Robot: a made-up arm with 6 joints. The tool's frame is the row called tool. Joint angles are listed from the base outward. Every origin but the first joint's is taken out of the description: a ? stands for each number. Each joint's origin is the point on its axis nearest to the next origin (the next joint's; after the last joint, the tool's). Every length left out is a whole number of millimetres.
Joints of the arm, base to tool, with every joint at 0 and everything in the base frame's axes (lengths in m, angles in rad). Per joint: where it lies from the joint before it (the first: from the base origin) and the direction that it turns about. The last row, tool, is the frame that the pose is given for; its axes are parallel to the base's.
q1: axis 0 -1 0 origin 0 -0.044 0.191
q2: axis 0 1 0 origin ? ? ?
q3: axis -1 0 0 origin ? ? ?
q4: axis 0 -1 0 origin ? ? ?
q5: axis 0 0 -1 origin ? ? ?
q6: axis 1 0 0 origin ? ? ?
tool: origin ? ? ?
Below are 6 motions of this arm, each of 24 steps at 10 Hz.
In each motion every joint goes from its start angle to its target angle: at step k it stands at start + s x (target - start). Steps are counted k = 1, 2, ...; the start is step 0. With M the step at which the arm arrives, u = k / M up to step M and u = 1 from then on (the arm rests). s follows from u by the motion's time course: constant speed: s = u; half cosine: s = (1 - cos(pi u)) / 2; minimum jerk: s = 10 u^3 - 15 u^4 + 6 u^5.
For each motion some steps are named. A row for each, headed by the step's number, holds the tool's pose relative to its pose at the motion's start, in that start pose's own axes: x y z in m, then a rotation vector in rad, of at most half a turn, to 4 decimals.
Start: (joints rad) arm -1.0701 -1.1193 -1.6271 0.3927 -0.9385 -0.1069
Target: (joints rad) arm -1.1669 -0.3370 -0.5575 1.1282 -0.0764 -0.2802
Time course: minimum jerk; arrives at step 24
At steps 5, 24:
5: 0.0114 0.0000 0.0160 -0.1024 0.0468 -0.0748
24: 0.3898 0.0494 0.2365 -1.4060 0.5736 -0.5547

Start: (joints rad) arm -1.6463 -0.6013 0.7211 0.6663 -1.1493 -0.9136
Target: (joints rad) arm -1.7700 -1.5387 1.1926 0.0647 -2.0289 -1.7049
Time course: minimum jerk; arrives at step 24
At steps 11, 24:
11: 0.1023 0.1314 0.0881 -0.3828 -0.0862 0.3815
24: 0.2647 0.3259 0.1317 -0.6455 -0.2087 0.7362

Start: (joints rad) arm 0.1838 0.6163 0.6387 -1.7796 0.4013 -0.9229
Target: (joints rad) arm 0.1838 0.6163 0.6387 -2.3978 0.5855 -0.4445
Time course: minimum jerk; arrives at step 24
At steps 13, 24:
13: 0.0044 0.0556 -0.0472 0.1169 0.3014 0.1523
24: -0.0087 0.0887 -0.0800 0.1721 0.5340 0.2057

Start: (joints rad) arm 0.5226 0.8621 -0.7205 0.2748 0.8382 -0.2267
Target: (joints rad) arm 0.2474 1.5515 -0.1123 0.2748 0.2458 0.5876
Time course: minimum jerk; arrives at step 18
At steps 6, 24:
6: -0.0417 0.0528 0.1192 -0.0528 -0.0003 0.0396
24: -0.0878 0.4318 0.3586 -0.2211 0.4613 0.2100

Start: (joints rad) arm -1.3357 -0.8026 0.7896 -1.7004 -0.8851 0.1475
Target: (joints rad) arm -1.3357 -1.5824 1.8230 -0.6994 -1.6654 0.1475
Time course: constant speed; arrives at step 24
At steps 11, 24:
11: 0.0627 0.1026 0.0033 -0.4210 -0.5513 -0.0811
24: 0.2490 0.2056 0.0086 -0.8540 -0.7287 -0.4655

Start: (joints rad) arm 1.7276 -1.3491 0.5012 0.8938 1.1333 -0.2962
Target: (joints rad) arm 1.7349 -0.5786 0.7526 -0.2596 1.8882 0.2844
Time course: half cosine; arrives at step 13
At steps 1, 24:
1: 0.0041 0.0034 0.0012 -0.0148 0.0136 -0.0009
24: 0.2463 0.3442 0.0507 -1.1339 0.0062 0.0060

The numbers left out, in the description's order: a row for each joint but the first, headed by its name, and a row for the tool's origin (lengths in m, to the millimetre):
q2: -0.073 0 0.267
q3: -0.362 0 -0.011
q4: 0 -0.287 -0.012
q5: -0.03 0 0.12
q6: 0.215 0.021 0
tool: 0 -0.026 -0.095

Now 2 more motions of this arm.
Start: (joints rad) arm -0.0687 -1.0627 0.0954 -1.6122 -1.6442 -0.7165
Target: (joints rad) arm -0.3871 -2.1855 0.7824 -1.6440 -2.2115 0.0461
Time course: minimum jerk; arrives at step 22
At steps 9, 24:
9: 0.0161 -0.0299 -0.0180 -0.0051 0.0009 -0.0434
24: 0.0944 -0.1169 -0.0968 -0.0261 -0.0717 -0.1179

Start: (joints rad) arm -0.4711 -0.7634 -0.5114 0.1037 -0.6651 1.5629
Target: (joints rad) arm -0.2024 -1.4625 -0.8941 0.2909 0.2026 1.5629
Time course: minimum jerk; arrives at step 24
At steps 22, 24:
22: 0.0043 -0.1453 0.2981 0.2444 -0.2430 0.9884
24: 0.0051 -0.1457 0.2998 0.2481 -0.2429 0.9921

